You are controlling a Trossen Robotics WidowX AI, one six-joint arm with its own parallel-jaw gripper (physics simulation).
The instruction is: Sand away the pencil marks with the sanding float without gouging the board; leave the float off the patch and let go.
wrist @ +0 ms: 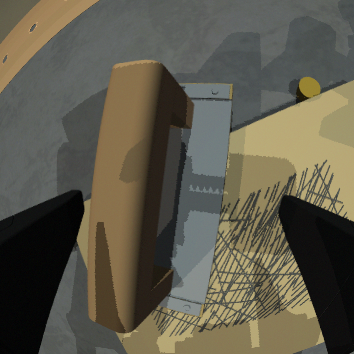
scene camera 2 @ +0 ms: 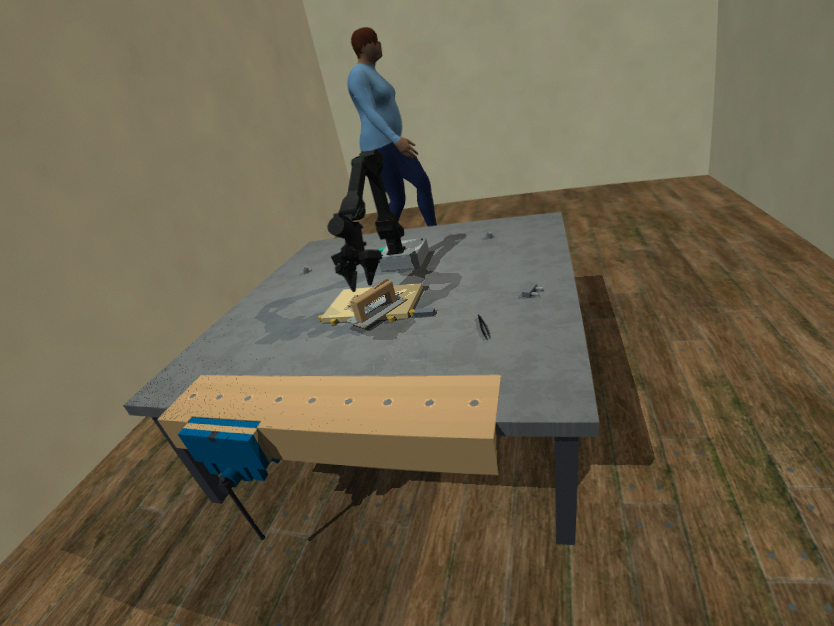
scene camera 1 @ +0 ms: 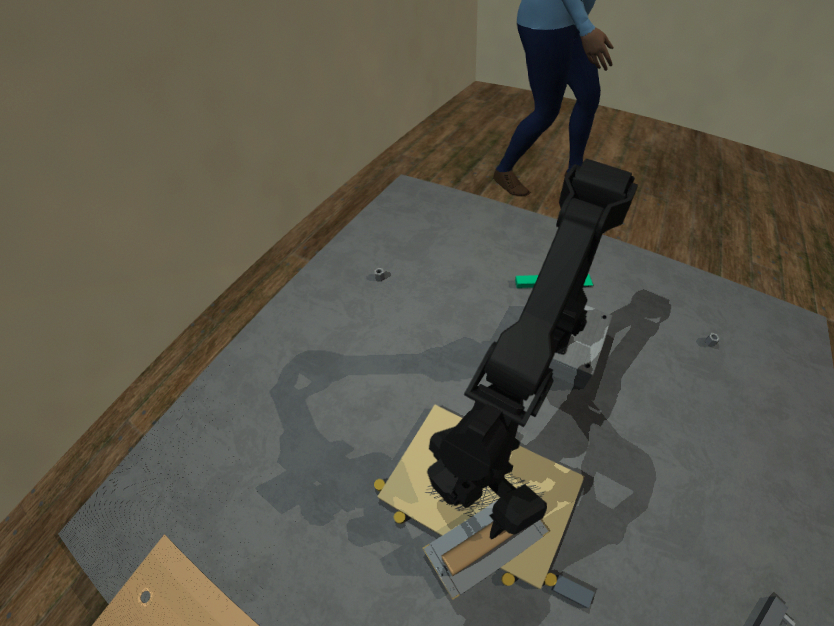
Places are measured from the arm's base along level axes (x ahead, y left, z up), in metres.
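Where they show: gripper, fingertip midpoint: (wrist: 184, 203) (scene camera 2: 361, 288) (scene camera 1: 472, 515); arm's base, origin of the base link: (scene camera 2: 396, 251).
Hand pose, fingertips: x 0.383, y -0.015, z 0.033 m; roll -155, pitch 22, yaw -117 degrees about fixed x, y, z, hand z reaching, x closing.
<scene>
Each offset is from my fingertips to the top centre of the thing. "spot": to the spot under its first point.
The sanding float, with a tan wooden handle {spot: dx +0.045, dy +0.018, dz -0.001 m} (scene camera 1: 471, 549) (scene camera 2: 364, 305) (wrist: 125, 190) and a grey plate, lies across the near edge of the pale yellow board {spot: dx -0.051, dy -0.123, dz -0.075 m} (scene camera 1: 417, 464) (scene camera 2: 334, 304) (wrist: 305, 125), partly overhanging it. Dark pencil marks (scene camera 1: 481, 502) (wrist: 245, 280) cover the middle of the board beside the float; in the wrist view they run up to its plate, and any under it are hidden. My gripper (scene camera 1: 479, 518) (scene camera 2: 361, 286) (wrist: 184, 203) is open and empty above the board and float. In the wrist view its fingers stand on either side of the handle, the right one over the marks.
Yellow round stops (scene camera 1: 379, 484) (wrist: 309, 88) and a grey block {dx +0.030, dy +0.191, dz -0.079 m} (scene camera 1: 572, 591) (scene camera 2: 425, 311) sit at the board's edge. A black pointed tool {dx +0.135, dy +0.372, dz -0.083 m} (scene camera 2: 482, 326) lies to the right. A holed wooden beam (scene camera 1: 175, 586) (scene camera 2: 336, 421) with a blue vise {spot: dx +0.540, dy -0.243, dz -0.153 m} (scene camera 2: 225, 454) runs along the table's front.
</scene>
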